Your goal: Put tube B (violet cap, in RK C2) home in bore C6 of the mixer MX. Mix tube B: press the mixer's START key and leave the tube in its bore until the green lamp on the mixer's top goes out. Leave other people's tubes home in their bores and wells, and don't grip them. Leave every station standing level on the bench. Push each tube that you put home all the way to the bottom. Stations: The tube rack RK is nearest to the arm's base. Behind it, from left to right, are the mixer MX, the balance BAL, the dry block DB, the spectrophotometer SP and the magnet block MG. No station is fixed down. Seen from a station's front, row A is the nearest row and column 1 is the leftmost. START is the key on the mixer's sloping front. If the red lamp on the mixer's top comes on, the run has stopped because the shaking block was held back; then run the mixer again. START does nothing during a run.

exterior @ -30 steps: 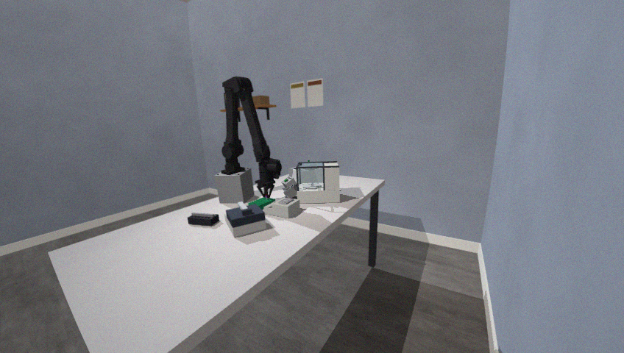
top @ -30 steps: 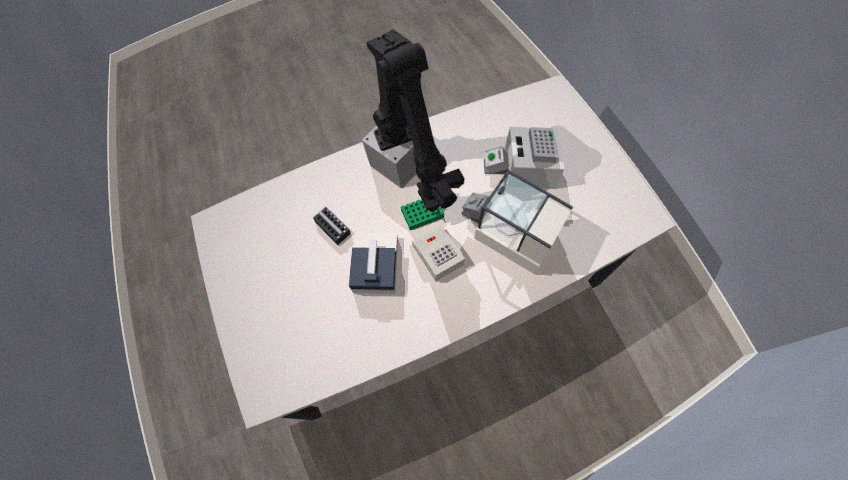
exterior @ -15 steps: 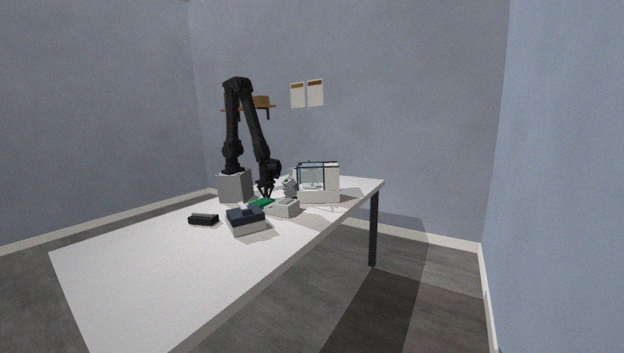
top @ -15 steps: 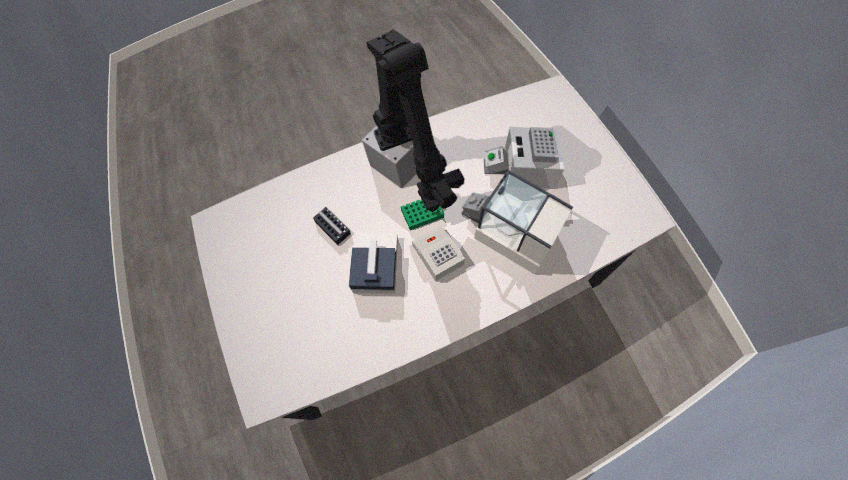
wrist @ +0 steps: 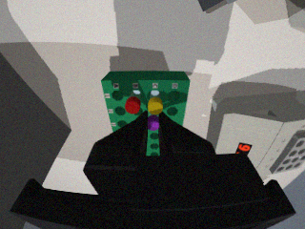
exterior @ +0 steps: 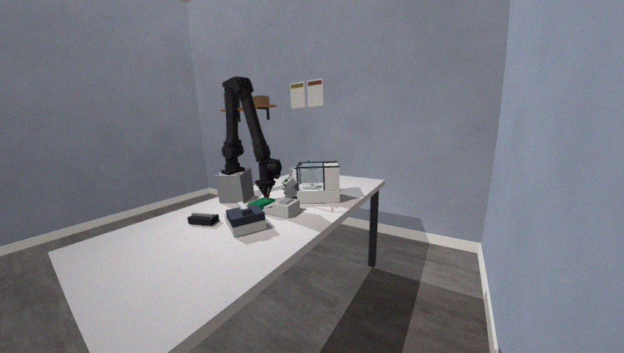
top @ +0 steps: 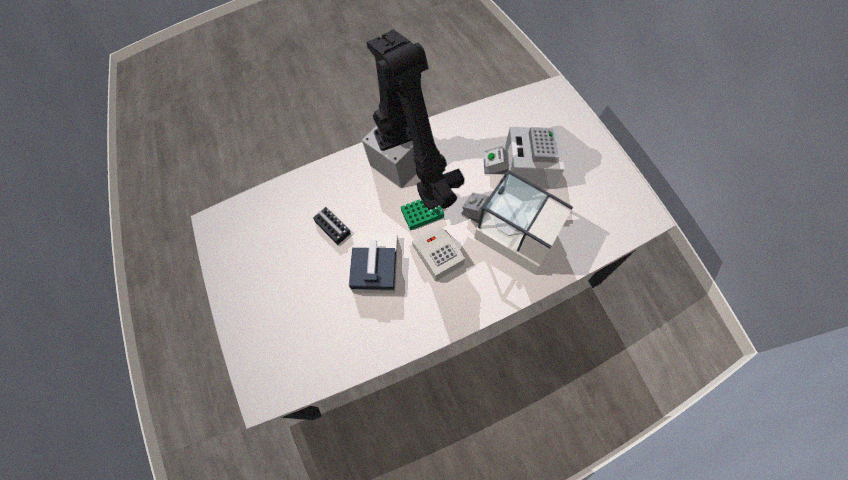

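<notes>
My hand is 20 mm above the violet-capped tube B. Round my hand: green tube rack RK 30 mm to the right, 30 mm below, 10 mm behind; then red-capped tube 20 mm to the left, 20 mm below, 20 mm behind; then yellow-capped tube 20 mm to the left, 20 mm below.
</notes>
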